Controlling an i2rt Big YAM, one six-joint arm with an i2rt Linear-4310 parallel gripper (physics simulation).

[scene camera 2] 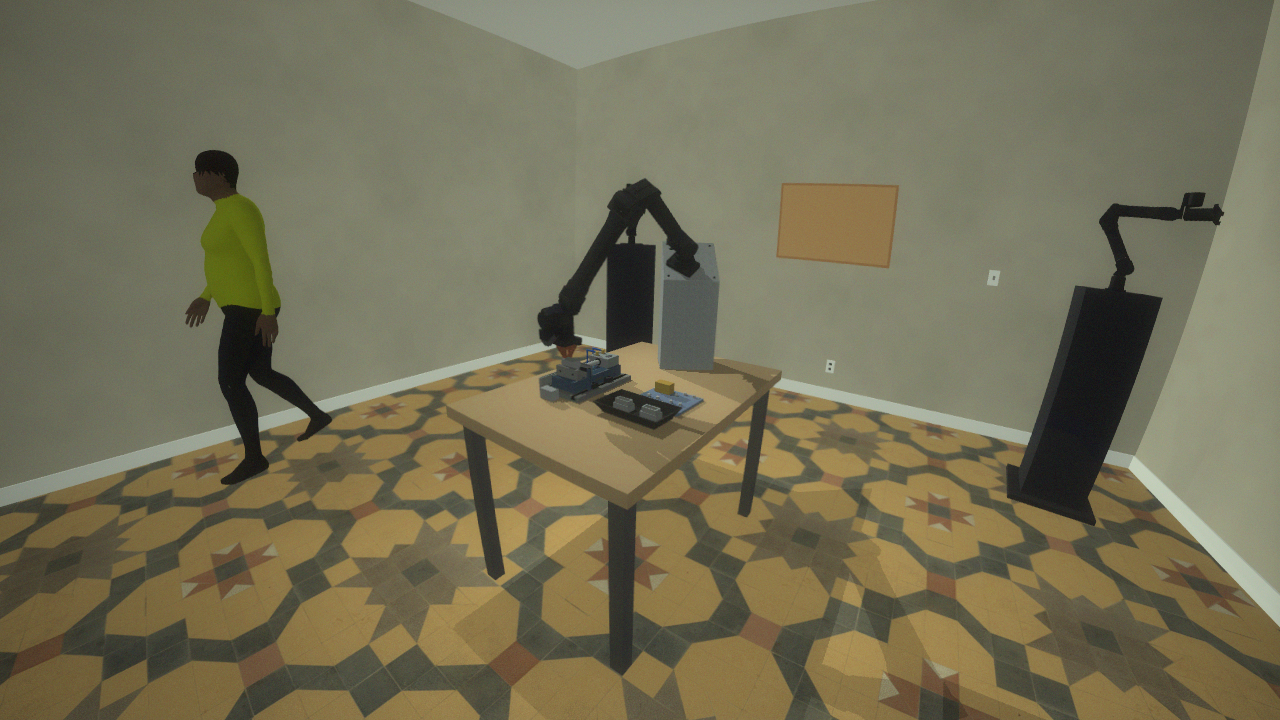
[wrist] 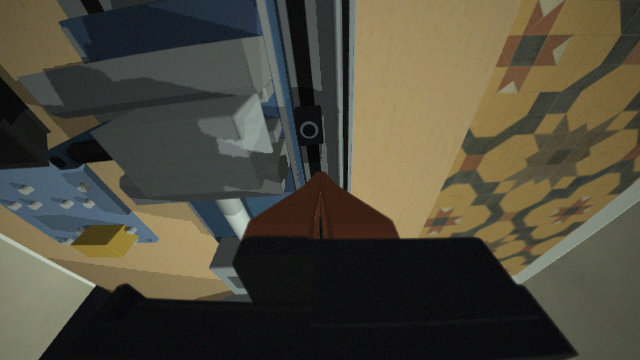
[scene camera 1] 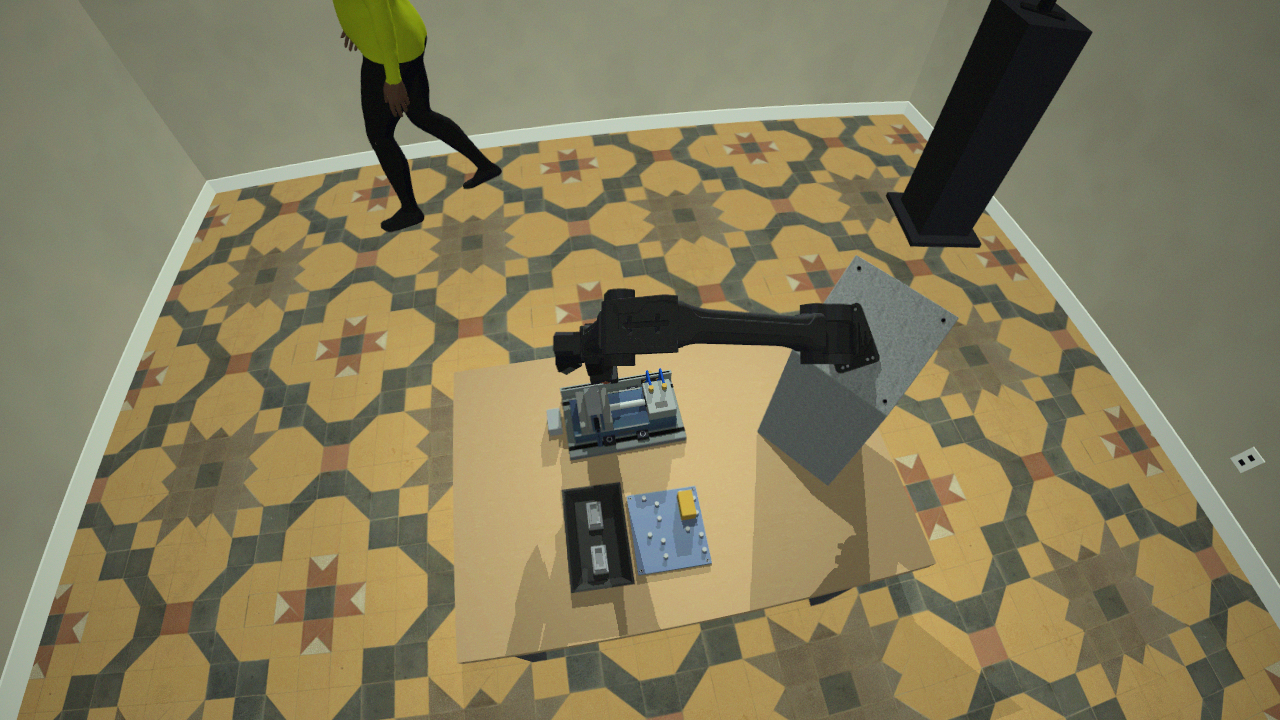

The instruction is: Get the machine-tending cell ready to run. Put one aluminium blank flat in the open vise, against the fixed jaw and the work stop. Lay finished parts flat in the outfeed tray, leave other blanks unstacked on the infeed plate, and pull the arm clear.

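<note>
The vise stands at the table's back. In the wrist view a grey block sits beside a long grey jaw; shadow hides whether it lies flat or touches the jaw. My gripper is shut and empty, low over the vise's back side. In scene camera 1 the arm hides its fingertips. Two grey parts lie apart in the black outfeed tray. The blue infeed plate has white pins.
A yellow block stands on the infeed plate's back right. Blue-tipped upright pieces rise from the vise's right end. The grey pedestal bears my arm. A person walks behind the table.
</note>
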